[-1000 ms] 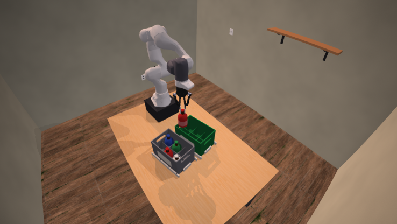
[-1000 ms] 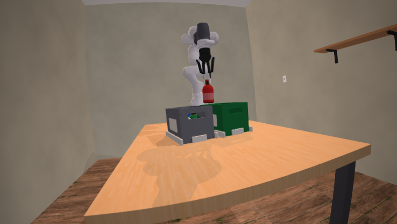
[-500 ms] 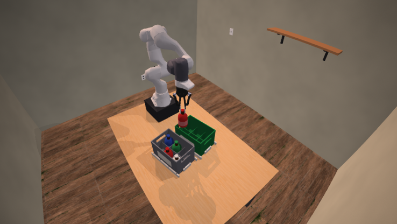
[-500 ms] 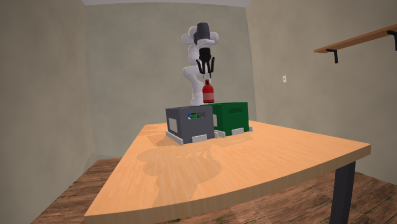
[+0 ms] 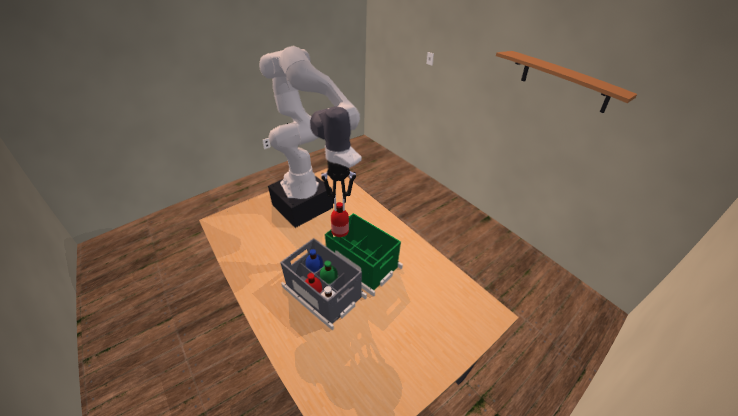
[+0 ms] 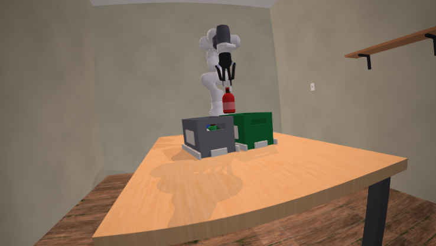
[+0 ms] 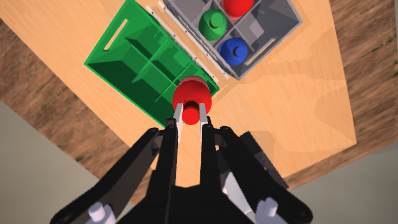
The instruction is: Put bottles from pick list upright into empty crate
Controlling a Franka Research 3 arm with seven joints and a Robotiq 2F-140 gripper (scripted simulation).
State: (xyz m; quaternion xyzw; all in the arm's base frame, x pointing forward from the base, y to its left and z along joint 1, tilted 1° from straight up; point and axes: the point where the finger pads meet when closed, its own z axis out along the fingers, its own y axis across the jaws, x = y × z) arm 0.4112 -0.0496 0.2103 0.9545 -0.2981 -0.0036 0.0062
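My gripper is now 26 cm above the green crate, 8 cm short of it and 6 cm to the right of it. Also, from my hand: grey crate 26 cm below, 17 cm to the right, 10 cm ahead; blue-label bottle 26 cm below, 15 cm to the right; green-label bottle 26 cm below, 13 cm to the right, 9 cm ahead.
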